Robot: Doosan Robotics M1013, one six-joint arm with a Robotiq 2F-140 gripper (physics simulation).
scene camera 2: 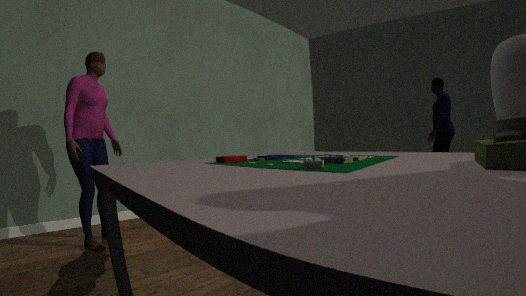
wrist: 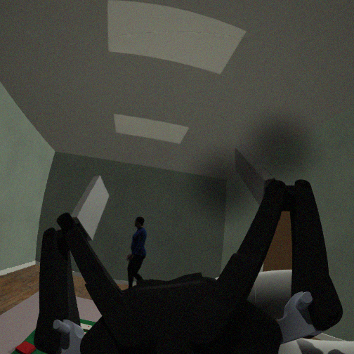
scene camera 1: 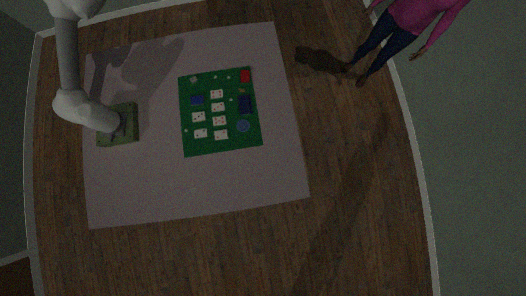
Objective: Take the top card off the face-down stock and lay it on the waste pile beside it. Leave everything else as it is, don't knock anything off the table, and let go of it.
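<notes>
The blue face-down stock lies on the green mat. Beside it lies a white face-up card or pile, which looks like the waste pile; the view is too coarse to count its cards. My gripper is open and empty, its two finger pads wide apart. It points across the room towards the far wall and ceiling, away from the cards. The gripper does not show in the two scene views.
More face-up cards lie on the mat, with a red box, a dark blue tray, a blue disc and a small grey block. The arm stands on a green base. Two people stand beyond the table.
</notes>
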